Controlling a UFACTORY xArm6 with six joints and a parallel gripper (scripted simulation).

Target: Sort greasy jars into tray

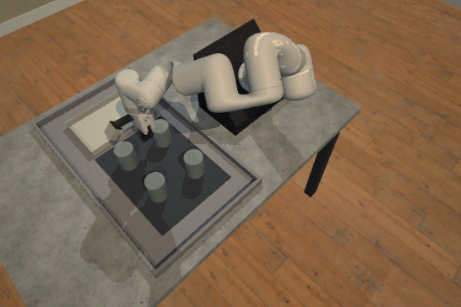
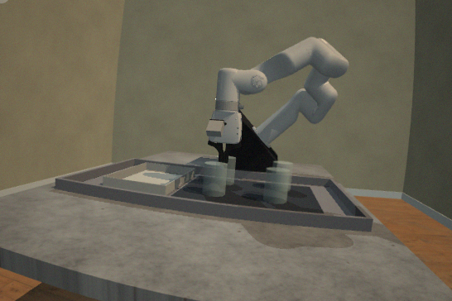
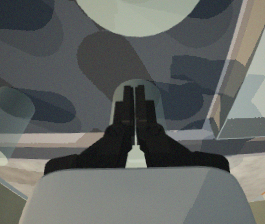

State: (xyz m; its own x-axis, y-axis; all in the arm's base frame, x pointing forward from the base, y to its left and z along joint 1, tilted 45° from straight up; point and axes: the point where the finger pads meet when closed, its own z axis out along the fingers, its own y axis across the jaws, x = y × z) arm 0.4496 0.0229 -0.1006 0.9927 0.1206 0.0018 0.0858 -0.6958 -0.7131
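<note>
Right now my hand is 1 cm short of the dark mat, 10 cm to the right of it and 9 cm above it. The rest, counted from my hand: cream tray (4 cm ahead, 22 cm to the right, 9 cm below).
</note>
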